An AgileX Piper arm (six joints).
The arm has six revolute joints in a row. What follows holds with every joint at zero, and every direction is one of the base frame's.
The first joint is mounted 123 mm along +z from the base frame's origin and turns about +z.
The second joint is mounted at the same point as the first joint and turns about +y.
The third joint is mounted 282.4 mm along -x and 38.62 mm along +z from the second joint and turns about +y.
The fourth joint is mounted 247.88 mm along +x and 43.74 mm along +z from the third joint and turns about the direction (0.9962, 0, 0.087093).
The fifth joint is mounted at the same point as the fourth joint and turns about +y.
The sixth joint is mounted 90.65 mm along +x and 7.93 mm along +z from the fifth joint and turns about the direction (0.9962, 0, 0.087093).
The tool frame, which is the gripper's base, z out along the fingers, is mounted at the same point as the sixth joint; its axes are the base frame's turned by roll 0, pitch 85 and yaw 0 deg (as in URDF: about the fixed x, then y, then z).
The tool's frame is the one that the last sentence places.
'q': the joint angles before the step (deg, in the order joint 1, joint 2, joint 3, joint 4, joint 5, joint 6). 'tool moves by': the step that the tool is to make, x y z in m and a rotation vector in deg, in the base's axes. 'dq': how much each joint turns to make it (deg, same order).
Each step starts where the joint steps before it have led.
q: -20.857, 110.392, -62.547, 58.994, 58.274, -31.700
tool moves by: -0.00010, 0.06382, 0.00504, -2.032, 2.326, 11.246
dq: 10.882, -1.406, -0.001, -4.236, 0.479, 3.984
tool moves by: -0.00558, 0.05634, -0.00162, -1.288, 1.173, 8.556
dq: 9.769, 0.000, 0.000, -1.424, -0.859, 2.261
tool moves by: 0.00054, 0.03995, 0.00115, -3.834, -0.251, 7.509
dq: 7.445, 1.184, -3.373, -5.013, -0.515, 3.815
